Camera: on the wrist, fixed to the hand. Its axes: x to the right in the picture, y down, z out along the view.
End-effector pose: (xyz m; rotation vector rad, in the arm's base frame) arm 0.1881 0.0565 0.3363 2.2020 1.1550 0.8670
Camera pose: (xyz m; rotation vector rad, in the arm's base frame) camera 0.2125 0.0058 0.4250 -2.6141 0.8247 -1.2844
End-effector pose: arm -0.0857 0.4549 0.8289 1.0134 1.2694 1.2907
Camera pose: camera -0.1294 0.4519 0.9244 -2.0153 -0.2511 -2.3056
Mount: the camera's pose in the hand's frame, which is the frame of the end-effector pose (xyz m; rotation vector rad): -0.0055 0.0990 -0.0348 -0.0077 0.0534 1.5817
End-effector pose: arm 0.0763 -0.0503 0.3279 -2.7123 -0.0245 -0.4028
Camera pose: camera 0.0688 -0.1547 0.3191 -1.8758 1.8850 0.0453
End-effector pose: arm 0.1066 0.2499 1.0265 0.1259 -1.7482 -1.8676
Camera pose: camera 0.1600 0.2235 1.1131 -0.9219 -1.0723 -0.6401
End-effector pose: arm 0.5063 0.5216 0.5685 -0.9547 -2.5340 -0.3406
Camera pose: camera 0.5867 0.5787 0.6049 -2.4065 -1.0613 0.1314
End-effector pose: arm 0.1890 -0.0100 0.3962 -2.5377 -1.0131 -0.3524
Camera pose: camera 0.2514 -0.0945 0.3999 -2.4477 1.0840 0.0697
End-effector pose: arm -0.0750 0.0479 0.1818 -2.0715 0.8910 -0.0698
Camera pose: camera -0.1476 -0.0102 0.1328 -0.8726 2.2482 0.7033
